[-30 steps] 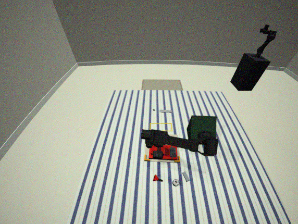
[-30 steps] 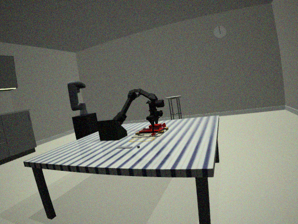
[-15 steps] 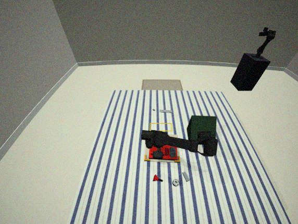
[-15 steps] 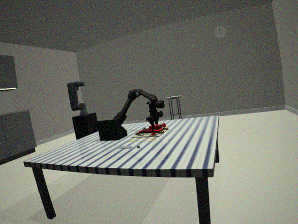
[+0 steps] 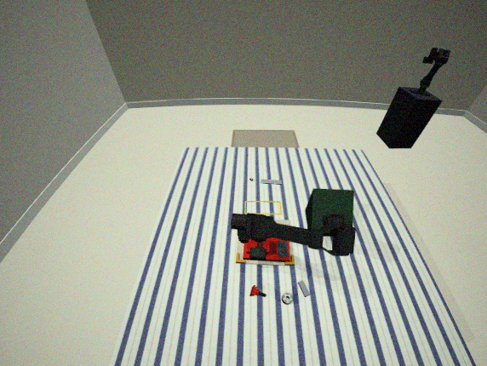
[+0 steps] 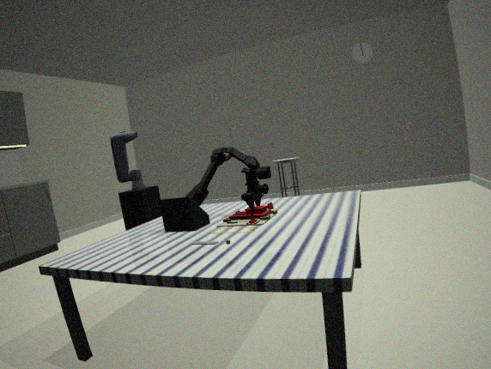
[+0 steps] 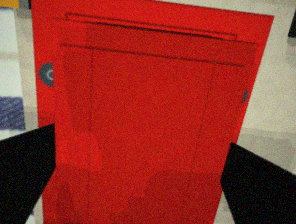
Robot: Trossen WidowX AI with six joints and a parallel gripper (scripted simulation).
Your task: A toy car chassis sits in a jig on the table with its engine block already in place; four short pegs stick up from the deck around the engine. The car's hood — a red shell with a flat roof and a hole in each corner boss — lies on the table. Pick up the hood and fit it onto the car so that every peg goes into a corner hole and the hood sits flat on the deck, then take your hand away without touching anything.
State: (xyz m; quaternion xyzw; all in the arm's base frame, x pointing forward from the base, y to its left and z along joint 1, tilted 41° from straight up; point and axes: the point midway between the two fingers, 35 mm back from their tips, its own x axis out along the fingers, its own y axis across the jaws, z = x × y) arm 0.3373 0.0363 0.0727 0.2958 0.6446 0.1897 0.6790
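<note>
My gripper tip is now right at the red hood. The rest, counted from my gripper tip: grey bar: 120 mm behind, 410 mm to the right, 40 mm below; then grey engine block: 20 mm below.
</note>
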